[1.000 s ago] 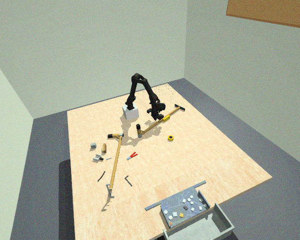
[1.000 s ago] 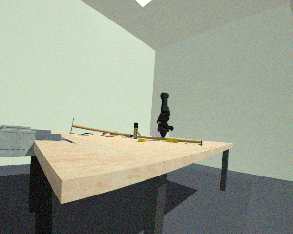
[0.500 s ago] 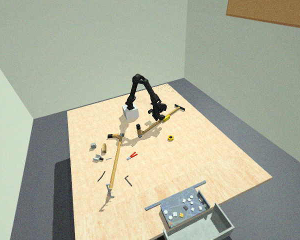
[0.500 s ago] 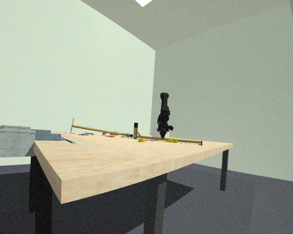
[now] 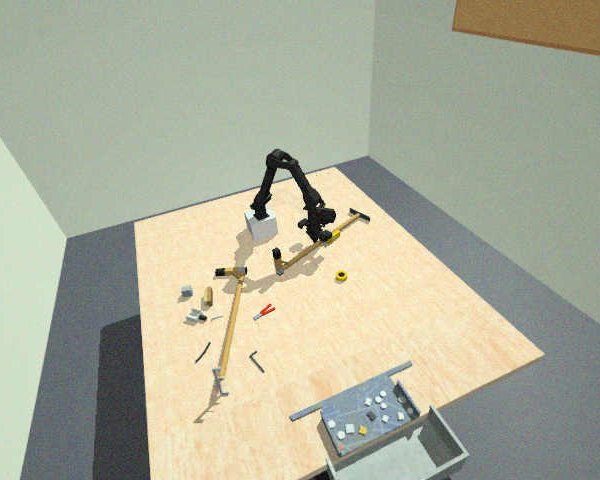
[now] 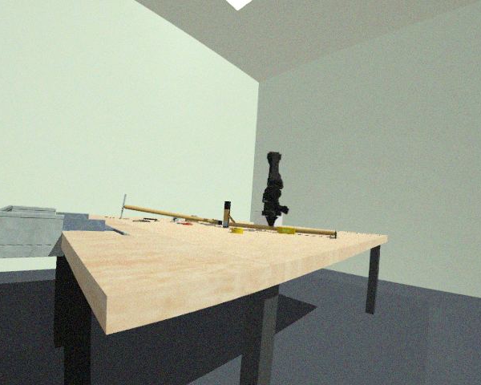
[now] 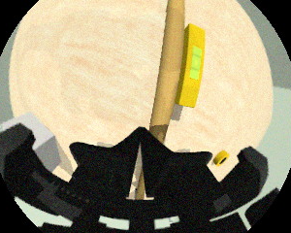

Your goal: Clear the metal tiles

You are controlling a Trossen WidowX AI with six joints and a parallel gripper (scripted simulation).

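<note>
Now: the long scraper 5 cm above my gripper tip, 3 cm to the left of it and 2 cm ahead of it. Round my gripper tip: yellow spirit level 9 cm to the left, 3 cm ahead, 1 cm above; then yellow tape roll 26 cm ahead, 4 cm to the right; then wooden block 58 cm to the right, 2 cm ahead, 1 cm above.
</note>
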